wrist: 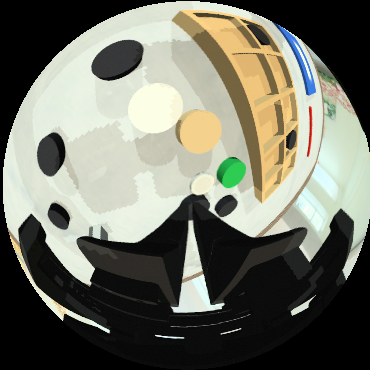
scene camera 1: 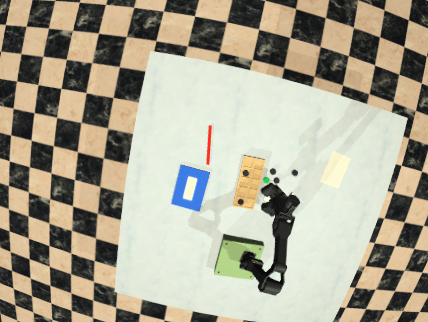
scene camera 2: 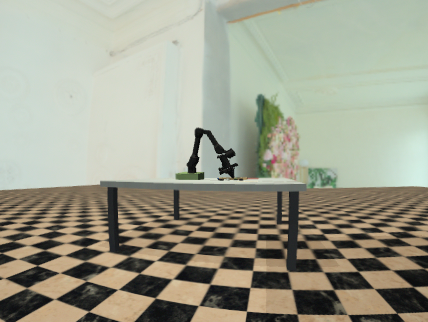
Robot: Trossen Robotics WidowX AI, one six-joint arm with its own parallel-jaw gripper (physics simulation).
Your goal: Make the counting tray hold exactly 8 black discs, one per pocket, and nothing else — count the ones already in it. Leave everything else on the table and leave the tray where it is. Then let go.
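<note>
The tan counting tray point(scene camera 1: 254, 156) point(wrist: 232, 95) lies flat with a black disc point(scene camera 1: 245, 173) point(wrist: 259, 34) in one pocket and another black disc point(scene camera 1: 240, 202) point(wrist: 291, 140) in a second pocket. In the wrist view, loose black discs point(wrist: 117, 60) point(wrist: 51, 154) point(wrist: 59, 216) point(wrist: 226, 205) lie on the table beside the tray. My gripper point(scene camera 2: 232, 176) point(wrist: 189, 207) is shut low over the table, its tips together. Another black disc point(wrist: 196, 199) shows just beyond the tips, partly hidden by them; it does not look held between them.
A green disc point(scene camera 1: 266, 180) point(wrist: 231, 172), a tan disc point(wrist: 199, 131), a white disc point(wrist: 155, 108) and a ribbed cream disc point(wrist: 202, 184) lie near the tray. A blue board point(scene camera 1: 177, 197) and red stick point(scene camera 1: 209, 145) lie left, a pale yellow pad point(scene camera 1: 335, 170) right.
</note>
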